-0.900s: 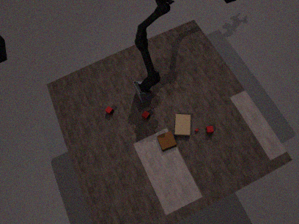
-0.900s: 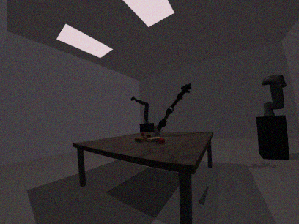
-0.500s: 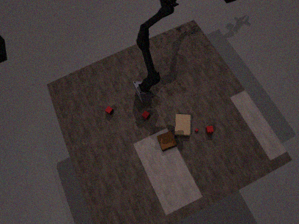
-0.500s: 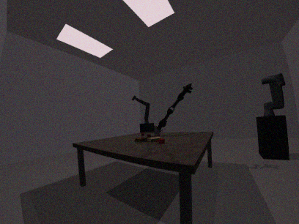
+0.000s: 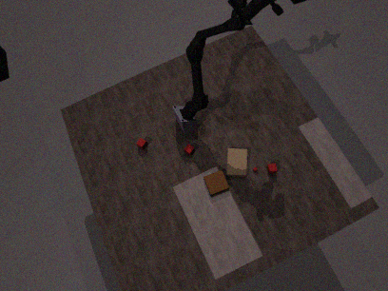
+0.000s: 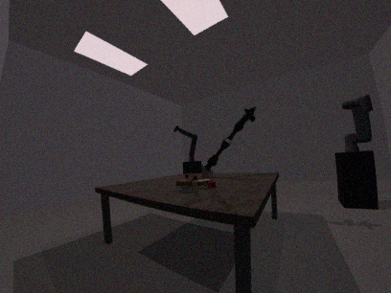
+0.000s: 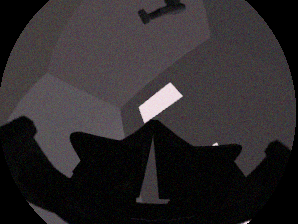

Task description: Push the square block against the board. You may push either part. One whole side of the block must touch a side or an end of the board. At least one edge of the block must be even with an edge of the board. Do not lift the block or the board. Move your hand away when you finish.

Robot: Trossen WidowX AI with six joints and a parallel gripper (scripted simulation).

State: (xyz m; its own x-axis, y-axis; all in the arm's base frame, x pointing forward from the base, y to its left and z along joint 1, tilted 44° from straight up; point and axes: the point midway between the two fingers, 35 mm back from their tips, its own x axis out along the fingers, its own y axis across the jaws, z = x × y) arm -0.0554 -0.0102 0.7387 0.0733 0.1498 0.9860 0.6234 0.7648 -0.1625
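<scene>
My gripper tip is 650 mm above the square block, 520 mm to the left of it and 480 mm short of it. The rest, counted from my gripper tip: tan board 650 mm below, 420 mm ahead, 380 mm to the right; tiny red piece 660 mm below, 490 mm ahead, 310 mm to the right.
</scene>
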